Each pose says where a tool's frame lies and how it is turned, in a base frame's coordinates. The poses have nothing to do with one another.
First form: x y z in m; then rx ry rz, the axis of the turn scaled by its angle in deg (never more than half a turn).
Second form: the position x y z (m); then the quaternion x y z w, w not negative. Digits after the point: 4 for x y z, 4 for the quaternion.
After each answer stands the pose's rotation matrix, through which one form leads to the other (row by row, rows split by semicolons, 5 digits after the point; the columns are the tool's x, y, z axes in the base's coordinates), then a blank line. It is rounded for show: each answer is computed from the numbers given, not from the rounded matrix.
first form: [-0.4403, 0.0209, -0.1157, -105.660, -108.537, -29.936]
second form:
[-0.4403, 0.0209, -0.1157, -0.6673, -0.6855, -0.1891, 0.2215]
-0.01126 0.99862 -0.05136; 0.83109 0.03790 0.55484; 0.55602 -0.03644 -0.83037

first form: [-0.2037, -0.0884, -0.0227, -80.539, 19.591, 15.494]
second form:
[-0.2037, -0.0884, -0.0227, -0.6411, 0.1559, 0.1233, 0.7413]
0.92094 -0.38280 0.07305; -0.01711 0.14756 0.98891; -0.38933 -0.91197 0.12934

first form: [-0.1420, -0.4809, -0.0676, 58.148, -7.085, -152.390]
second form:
[-0.1420, -0.4809, -0.0676, 0.3524, -0.0429, -0.9235, 0.1456]
-0.70929 0.23858 -0.66331; -0.29910 -0.95394 -0.02328; -0.63832 0.18188 0.74798

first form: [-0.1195, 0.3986, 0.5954, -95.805, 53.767, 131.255]
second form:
[-0.1195, 0.3986, 0.5954, -0.5581, 0.3132, 0.7646, 0.0770]
-0.36527 -0.46734 -0.80509; -0.23178 -0.79196 0.56487; -0.90159 0.39293 0.18096

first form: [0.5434, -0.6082, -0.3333, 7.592, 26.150, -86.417]
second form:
[0.5434, -0.6082, -0.3333, 0.0596, 0.2052, -0.6780, 0.7034]
-0.00347 0.97816 0.20783; -0.92928 0.07361 -0.36197; -0.36936 -0.19439 0.90873

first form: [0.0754, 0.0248, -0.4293, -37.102, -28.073, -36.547]
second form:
[0.0754, 0.0248, -0.4293, -0.3096, -0.2342, -0.3050, 0.8697]
0.70427 0.67544 -0.21861; -0.38537 0.62233 0.68132; 0.59623 -0.39559 0.69858

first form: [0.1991, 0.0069, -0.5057, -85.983, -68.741, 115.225]
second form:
[0.1991, 0.0069, -0.5057, -0.5308, -0.4244, 0.7114, 0.1792]
-0.37225 0.19566 -0.90727; 0.70543 -0.57561 -0.41357; -0.60315 -0.79397 0.07625

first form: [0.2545, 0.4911, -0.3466, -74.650, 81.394, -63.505]
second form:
[0.2545, 0.4911, -0.3466, -0.5253, 0.5728, -0.4469, 0.4431]
-0.05549 -0.20573 0.97703; -0.99773 0.04873 -0.04640; -0.03807 -0.97739 -0.20797

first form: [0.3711, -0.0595, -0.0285, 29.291, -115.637, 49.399]
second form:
[0.3711, -0.0595, -0.0285, 0.2049, -0.8088, 0.3455, 0.4296]
-0.54692 -0.62823 -0.55337; -0.03450 0.67733 -0.73487; 0.83648 -0.38282 -0.39212

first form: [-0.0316, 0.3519, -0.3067, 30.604, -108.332, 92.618]
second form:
[-0.0316, 0.3519, -0.3067, 0.2006, -0.7102, 0.6072, 0.2942]
-0.74632 -0.64236 -0.17430; 0.07233 0.18205 -0.98063; 0.66164 -0.74447 -0.08941

